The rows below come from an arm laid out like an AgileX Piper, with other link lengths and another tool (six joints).
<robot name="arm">
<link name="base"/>
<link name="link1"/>
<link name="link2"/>
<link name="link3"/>
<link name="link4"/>
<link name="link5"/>
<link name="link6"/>
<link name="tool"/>
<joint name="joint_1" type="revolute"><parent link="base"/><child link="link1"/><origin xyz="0 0 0.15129"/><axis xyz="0 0 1"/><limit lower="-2.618" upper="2.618"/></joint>
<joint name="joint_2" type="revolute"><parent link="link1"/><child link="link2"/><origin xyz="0 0 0"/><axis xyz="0 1 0"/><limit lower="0" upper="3.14"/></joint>
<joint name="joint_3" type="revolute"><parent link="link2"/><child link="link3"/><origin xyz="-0.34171 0 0.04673"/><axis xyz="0 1 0"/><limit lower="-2.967" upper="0"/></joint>
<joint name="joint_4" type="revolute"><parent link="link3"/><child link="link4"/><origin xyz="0.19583 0 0.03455"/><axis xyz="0.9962 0 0.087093"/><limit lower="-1.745" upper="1.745"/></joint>
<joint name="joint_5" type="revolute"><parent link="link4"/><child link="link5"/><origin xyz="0 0 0"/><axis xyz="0 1 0"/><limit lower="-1.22" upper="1.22"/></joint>
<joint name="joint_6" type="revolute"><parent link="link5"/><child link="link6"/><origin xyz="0.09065 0 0.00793"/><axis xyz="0.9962 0 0.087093"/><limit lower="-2.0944" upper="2.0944"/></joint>
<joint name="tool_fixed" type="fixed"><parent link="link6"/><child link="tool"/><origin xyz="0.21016 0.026 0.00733" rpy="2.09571 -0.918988 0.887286"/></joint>
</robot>
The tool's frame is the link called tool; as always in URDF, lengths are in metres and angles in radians.
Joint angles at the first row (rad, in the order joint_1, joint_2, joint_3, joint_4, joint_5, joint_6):
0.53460, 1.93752, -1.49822, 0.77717, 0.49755, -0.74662
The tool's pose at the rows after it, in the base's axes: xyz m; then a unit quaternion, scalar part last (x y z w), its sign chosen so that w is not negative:
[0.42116, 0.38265, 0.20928, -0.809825, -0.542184, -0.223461, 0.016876]
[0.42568, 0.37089, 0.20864, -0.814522, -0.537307, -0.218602, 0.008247]
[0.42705, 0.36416, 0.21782, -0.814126, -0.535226, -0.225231, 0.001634]
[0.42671, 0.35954, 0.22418, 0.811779, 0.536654, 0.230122, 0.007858]
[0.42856, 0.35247, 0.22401, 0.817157, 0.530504, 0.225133, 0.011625]
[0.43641, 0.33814, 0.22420, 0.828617, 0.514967, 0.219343, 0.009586]
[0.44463, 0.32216, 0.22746, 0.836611, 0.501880, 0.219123, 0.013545]
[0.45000, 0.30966, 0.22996, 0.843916, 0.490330, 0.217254, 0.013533]
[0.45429, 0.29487, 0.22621, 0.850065, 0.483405, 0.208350, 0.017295]
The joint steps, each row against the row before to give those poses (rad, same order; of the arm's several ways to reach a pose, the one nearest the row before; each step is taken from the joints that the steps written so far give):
-0.01492, -0.00104, -0.00123, -0.02846, 0.00422, 0.05099
-0.01776, -0.00819, -0.00004, -0.04024, 0.01030, 0.02985
-0.00917, -0.02162, 0.00001, -0.02020, 0.00505, 0.01006
-0.00112, -0.01781, 0.00002, -0.03048, 0.00214, 0.01407
-0.00786, -0.00664, 0.00000, -0.03321, 0.00674, 0.03661
-0.03287, -0.00412, 0.00001, -0.00518, 0.01337, 0.01996
-0.03373, -0.01044, 0.00100, -0.00823, 0.00866, 0.00782
-0.02787, -0.00798, 0.00002, -0.00280, 0.01147, 0.00913
-0.03060, -0.00083, -0.00004, -0.01324, 0.01999, 0.00529

